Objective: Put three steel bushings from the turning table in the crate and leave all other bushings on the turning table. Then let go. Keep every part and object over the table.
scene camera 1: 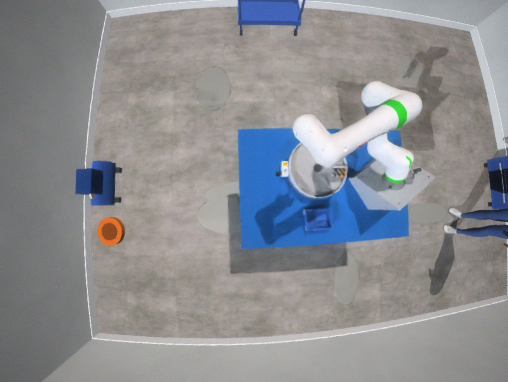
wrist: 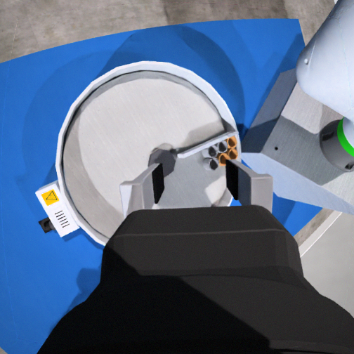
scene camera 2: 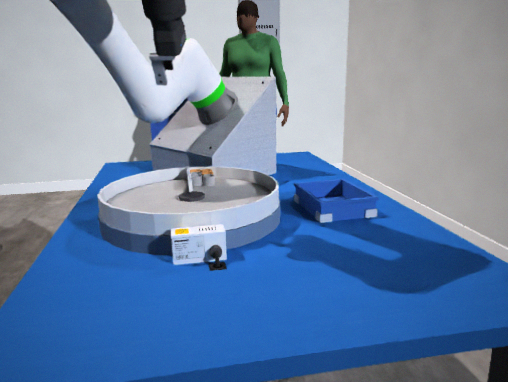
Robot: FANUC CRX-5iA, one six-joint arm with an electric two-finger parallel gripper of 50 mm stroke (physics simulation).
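Seen in the pictures: gripper, between the fingertips: (scene camera 2: 165, 76); arm's base, origin of its link: (scene camera 1: 393, 181) (scene camera 2: 218, 108).
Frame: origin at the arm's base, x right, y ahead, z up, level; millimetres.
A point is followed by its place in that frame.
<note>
The turning table (scene camera 1: 302, 170) @[x 224, y 534, z -172 mm] (scene camera 2: 240, 215) @[x 170, y 627, z -160 mm] (wrist: 115, 115) is a round grey dish with a raised rim. Three steel bushings (wrist: 212, 150) (wrist: 222, 146) (wrist: 211, 163) and three orange bushings (wrist: 231, 141) (wrist: 231, 153) (wrist: 223, 159) stand upright, packed together against a fixed bar (wrist: 205, 144) (scene camera 2: 189, 181) @[x 208, y 372, z -143 mm] near the rim. The blue crate (scene camera 1: 318, 230) @[x -200, y 524, z -185 mm] (scene camera 2: 350, 209) @[x -122, y 595, z -201 mm] stands beside the turning table; no bushing shows in it. My gripper (scene camera 2: 164, 71) @[x 271, y 486, z 112 mm] (wrist: 194, 174) is open and empty, high above the turning table. In the first scene view the arm hides it.
The grey wedge-shaped robot stand (scene camera 1: 415, 192) @[x -99, y -61, z 92 mm] (scene camera 2: 250, 145) @[x -58, y 134, z -110 mm] (wrist: 272, 150) is on the blue table near the bushings' side. A white label box (scene camera 1: 284, 168) @[x 266, y 655, z -167 mm] (scene camera 2: 199, 245) @[x 270, y 670, z -190 mm] (wrist: 60, 215) and a black knob (scene camera 2: 215, 251) @[x 245, y 690, z -199 mm] (wrist: 46, 225) adjoin the turning table. A person (scene camera 2: 255, 55) stands behind the stand.
</note>
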